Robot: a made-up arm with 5 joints. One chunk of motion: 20 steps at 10 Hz.
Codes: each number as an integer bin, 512 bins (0 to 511) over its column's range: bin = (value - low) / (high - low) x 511, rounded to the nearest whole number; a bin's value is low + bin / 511 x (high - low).
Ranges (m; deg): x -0.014..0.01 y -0.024..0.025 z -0.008..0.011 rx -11.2..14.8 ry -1..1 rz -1.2..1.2
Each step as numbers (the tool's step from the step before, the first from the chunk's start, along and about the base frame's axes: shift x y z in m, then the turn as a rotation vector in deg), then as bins.
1 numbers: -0.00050 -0.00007 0.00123 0.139 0.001 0.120
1 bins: 287 250 248 223 256 281
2 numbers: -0.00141 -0.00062 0.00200 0.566 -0.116 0.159
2 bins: 268 244 269 231 226 289
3 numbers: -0.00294 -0.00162 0.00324 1.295 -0.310 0.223
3 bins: 235 233 302 246 176 303
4 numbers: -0.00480 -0.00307 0.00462 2.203 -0.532 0.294
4 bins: 196 218 339 263 120 318
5 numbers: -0.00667 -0.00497 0.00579 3.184 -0.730 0.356
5 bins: 156 198 371 283 69 331
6 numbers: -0.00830 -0.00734 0.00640 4.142 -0.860 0.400
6 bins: 121 174 387 302 36 341
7 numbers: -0.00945 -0.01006 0.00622 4.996 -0.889 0.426
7 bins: 97 145 382 318 28 346
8 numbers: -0.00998 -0.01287 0.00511 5.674 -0.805 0.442
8 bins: 86 116 353 332 50 350
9 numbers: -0.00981 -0.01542 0.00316 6.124 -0.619 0.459
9 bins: 89 89 300 340 97 353
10 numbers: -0.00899 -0.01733 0.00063 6.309 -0.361 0.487
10 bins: 107 70 232 344 163 359
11 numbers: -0.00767 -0.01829 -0.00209 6.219 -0.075 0.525
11 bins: 135 60 159 342 236 367
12 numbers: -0.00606 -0.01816 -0.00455 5.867 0.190 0.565
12 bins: 169 61 93 335 304 376
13 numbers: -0.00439 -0.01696 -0.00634 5.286 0.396 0.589
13 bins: 205 73 45 324 357 381
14 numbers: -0.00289 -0.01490 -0.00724 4.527 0.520 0.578
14 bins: 237 95 20 309 388 379
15 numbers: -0.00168 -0.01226 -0.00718 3.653 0.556 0.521
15 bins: 262 122 22 292 398 366
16 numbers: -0.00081 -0.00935 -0.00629 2.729 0.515 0.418
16 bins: 281 153 46 274 387 344
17 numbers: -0.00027 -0.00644 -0.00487 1.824 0.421 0.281
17 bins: 292 183 84 256 363 315
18 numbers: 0.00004 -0.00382 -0.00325 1.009 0.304 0.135
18 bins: 299 210 128 240 333 284
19 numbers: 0.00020 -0.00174 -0.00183 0.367 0.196 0.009
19 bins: 302 232 166 227 306 257
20 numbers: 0.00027 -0.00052 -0.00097 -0.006 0.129 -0.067
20 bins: 304 245 189 220 288 241
